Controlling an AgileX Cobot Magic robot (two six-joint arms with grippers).
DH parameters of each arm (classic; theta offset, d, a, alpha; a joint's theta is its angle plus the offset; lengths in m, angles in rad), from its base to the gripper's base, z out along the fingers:
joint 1: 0 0.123 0 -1.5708
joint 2: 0.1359 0 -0.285 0
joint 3: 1.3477 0 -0.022 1.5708
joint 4: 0 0.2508 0 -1.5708
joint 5: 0 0 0.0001 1.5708
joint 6: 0 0.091 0 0
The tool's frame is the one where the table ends.
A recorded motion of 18 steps. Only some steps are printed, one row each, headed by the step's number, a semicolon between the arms.
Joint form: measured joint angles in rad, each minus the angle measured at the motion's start. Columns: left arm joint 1, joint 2, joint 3, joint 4, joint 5, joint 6; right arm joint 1, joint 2, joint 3, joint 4, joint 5, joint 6.
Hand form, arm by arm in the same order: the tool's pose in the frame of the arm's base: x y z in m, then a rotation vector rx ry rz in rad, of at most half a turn. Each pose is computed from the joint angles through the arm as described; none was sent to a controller.
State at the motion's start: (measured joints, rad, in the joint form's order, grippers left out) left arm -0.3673 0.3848 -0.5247 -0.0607 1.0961 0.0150; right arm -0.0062 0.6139 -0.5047 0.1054 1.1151 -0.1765
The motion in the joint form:
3: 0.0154 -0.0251 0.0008 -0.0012 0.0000 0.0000; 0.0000 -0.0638 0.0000 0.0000 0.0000 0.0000
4: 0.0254 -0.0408 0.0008 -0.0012 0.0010 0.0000; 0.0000 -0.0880 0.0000 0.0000 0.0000 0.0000
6: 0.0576 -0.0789 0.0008 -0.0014 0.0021 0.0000; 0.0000 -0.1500 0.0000 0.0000 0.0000 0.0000
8: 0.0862 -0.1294 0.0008 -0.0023 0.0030 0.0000; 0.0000 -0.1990 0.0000 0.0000 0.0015 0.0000
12: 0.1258 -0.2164 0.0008 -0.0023 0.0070 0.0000; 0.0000 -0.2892 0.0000 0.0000 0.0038 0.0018
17: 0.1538 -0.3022 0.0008 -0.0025 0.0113 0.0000; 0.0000 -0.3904 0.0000 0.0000 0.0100 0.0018
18: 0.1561 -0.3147 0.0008 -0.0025 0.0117 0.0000; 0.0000 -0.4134 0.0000 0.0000 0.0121 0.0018
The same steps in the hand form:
3: 0.0424 -0.0209 0.2743 0.4338 2.3873 -0.2333; 0.0725 0.0082 0.2564 -0.1948 2.6288 0.0787
4: 0.0403 -0.0197 0.2749 0.4199 2.3743 -0.2310; 0.0693 0.0082 0.2581 -0.1946 2.6047 0.0757
6: 0.0353 -0.0166 0.2764 0.3769 2.3424 -0.2212; 0.0607 0.0082 0.2622 -0.1941 2.5430 0.0681
8: 0.0282 -0.0135 0.2781 0.3379 2.2969 -0.2143; 0.0537 0.0083 0.2649 -0.1938 2.4957 0.0624
12: 0.0153 -0.0090 0.2800 0.2851 2.2185 -0.2017; 0.0406 0.0084 0.2690 -0.1908 2.4084 0.0530
17: 0.0021 -0.0057 0.2805 0.2481 2.1397 -0.1925; 0.0252 0.0085 0.2720 -0.1902 2.3137 0.0423
18: 0.0002 -0.0053 0.2805 0.2447 2.1278 -0.1920; 0.0217 0.0085 0.2724 -0.1902 2.2928 0.0400

